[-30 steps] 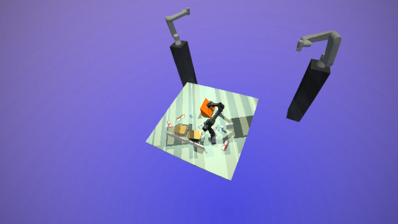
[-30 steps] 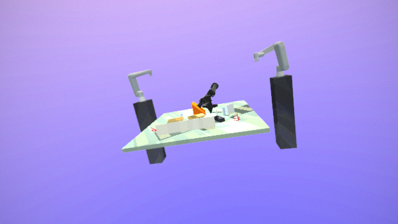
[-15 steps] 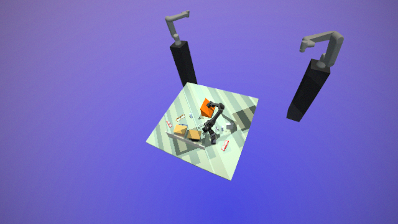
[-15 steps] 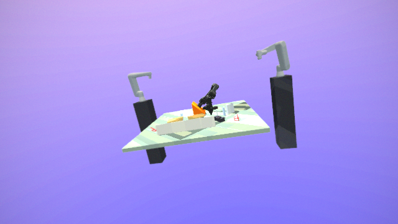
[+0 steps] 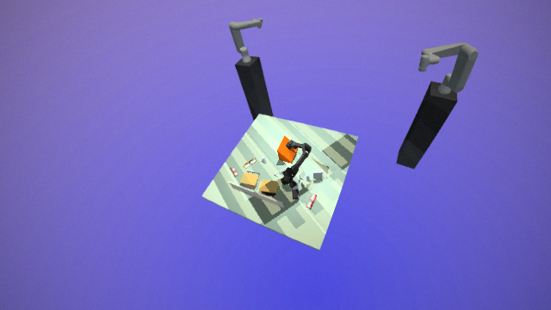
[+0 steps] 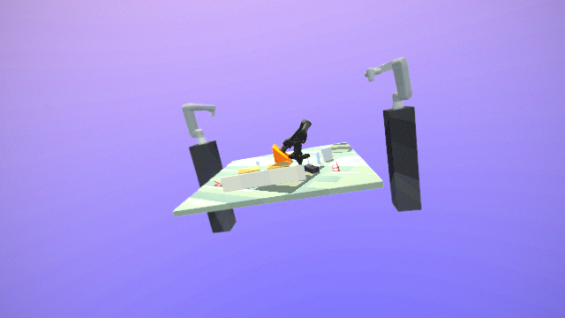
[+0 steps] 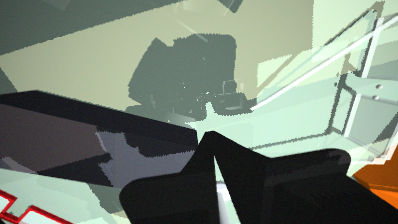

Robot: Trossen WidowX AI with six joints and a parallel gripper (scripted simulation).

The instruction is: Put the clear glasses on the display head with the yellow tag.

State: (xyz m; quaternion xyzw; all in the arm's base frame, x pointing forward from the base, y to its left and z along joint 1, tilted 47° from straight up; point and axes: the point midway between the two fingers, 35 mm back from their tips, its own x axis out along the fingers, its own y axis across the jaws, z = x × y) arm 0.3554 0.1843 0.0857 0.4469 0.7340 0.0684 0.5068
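The dark case lies 8 cm to the left of my gripper tip, 6 cm ahead of it and 1 cm below it. From my gripper tip the other things lie so: grey box 21 cm to the left, 18 cm behind, 3 cm above; then low white wall 26 cm ahead, 25 cm to the right, 3 cm above.
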